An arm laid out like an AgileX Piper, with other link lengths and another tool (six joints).
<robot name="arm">
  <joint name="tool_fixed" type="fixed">
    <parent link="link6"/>
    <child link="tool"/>
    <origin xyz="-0.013 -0.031 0.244" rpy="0 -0.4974 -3.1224"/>
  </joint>
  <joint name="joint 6" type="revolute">
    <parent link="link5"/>
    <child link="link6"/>
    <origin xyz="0.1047 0 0" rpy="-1.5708 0 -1.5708"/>
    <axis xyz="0 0 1"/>
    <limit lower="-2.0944" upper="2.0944"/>
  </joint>
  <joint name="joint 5" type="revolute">
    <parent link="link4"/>
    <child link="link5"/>
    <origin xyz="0 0 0" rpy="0 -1.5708 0"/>
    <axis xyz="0 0 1"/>
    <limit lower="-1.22" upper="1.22"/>
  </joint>
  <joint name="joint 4" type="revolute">
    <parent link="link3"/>
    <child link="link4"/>
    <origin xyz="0.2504 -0.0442 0" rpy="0.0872 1.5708 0"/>
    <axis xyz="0 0 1"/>
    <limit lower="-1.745" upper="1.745"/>
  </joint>
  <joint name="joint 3" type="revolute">
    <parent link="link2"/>
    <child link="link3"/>
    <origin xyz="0.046 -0.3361 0" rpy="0 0 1.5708"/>
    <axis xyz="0 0 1"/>
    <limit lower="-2.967" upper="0"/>
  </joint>
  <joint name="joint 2" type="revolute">
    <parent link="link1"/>
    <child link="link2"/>
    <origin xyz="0 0 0" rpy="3.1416 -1.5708 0"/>
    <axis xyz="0 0 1"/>
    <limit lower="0" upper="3.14"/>
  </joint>
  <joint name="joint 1" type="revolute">
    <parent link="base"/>
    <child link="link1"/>
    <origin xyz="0 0 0.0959" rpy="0 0 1.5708"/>
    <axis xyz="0 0 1"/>
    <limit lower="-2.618" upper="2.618"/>
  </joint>
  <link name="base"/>
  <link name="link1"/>
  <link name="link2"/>
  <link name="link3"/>
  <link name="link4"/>
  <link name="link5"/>
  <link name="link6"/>
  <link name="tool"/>
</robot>
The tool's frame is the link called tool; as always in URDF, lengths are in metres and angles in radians.
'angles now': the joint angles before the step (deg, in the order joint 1, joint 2, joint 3, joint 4, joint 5, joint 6). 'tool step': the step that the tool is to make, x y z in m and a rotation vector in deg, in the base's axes. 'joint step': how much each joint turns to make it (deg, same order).
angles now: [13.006 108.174 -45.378 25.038 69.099 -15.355]
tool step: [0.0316 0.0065 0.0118 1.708 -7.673 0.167]
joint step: [0.001 -5.326 -2.630 -0.170 0.106 -0.003]
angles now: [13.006 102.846 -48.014 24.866 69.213 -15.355]
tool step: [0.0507 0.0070 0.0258 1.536 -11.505 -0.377]
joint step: [-0.005 -7.216 -4.926 -0.975 0.112 1.254]
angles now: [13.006 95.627 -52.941 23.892 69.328 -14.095]
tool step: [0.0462 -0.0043 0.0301 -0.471 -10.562 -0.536]
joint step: [-0.007 -5.903 -5.167 -2.924 0.070 2.290]
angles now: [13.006 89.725 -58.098 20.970 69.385 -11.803]
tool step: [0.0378 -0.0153 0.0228 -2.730 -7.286 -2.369]
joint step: [-0.004 -3.269 -4.572 -4.582 0.050 4.348]
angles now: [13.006 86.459 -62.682 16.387 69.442 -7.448]
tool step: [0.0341 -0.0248 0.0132 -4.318 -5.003 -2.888]
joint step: [-0.011 -0.801 -4.191 -5.958 0.068 4.688]
